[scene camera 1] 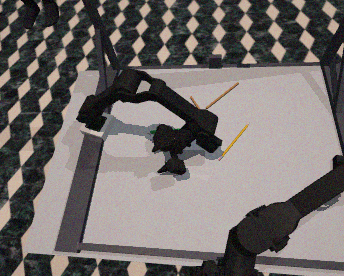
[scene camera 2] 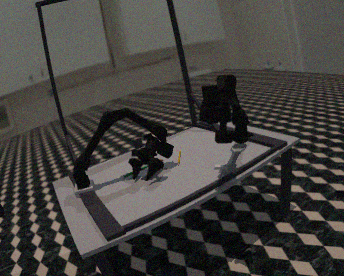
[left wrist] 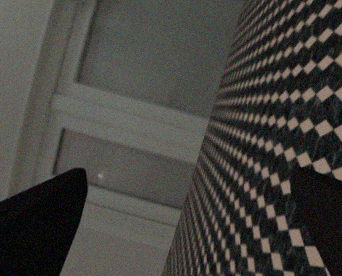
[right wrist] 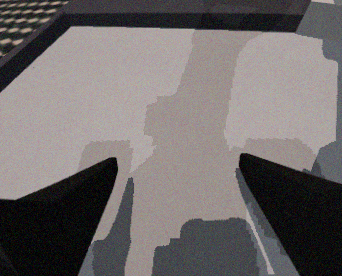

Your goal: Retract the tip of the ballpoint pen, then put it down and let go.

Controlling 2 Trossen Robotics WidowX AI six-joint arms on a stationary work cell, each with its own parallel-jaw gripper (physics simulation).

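Pixels of known places: left gripper, between the fingertips: (scene camera 2: 237, 119) (left wrist: 190, 179); right gripper, between the fingertips: (scene camera 1: 155, 161) (scene camera 2: 139, 180) (right wrist: 178, 161); left arm's base, origin of its link: (scene camera 2: 241, 133); right arm's base, origin of its link: (scene camera 1: 96, 122) (scene camera 2: 83, 185).
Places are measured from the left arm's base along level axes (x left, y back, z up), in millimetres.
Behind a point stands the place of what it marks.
Observation:
The green ballpoint pen (scene camera 1: 153, 131) @[x -30, y -670, z -18 mm] (scene camera 2: 129, 173) @[x -36, y -648, z -18 mm] lies flat on the white table top (scene camera 1: 198, 208) @[x 209, y -450, z -31 mm], mostly hidden behind my right gripper in scene camera 1. My right gripper (scene camera 1: 168, 161) (scene camera 2: 144, 172) (right wrist: 178, 161) @[x 90, y -626, z -8 mm] is open and low over the table, just in front of the pen, with nothing between its fingers. My left arm (scene camera 2: 223, 109) @[x 411, y -340, z 293 mm] (scene camera 1: 261, 233) @[x 308, y -317, z 363 mm] is folded up at its base. My left gripper (left wrist: 190, 179) @[x 502, y -346, z 277 mm] is open and empty, facing the wall and floor, far from the pen.
A yellow pencil (scene camera 1: 235, 140) @[x -54, y -369, z -25 mm] (scene camera 2: 179, 157) @[x -39, y -376, z -23 mm] lies to the right of the right arm's wrist. Two brown sticks (scene camera 1: 222, 95) @[x -240, y -445, z -24 mm] (scene camera 1: 194, 102) @[x -189, y -547, z -24 mm] lie farther back. A dark border strip (scene camera 1: 78, 191) @[x 248, y -859, z -11 mm] runs along the table's edges. A dark frame post (scene camera 2: 182, 68) @[x -458, y -88, z 379 mm] rises at the back.

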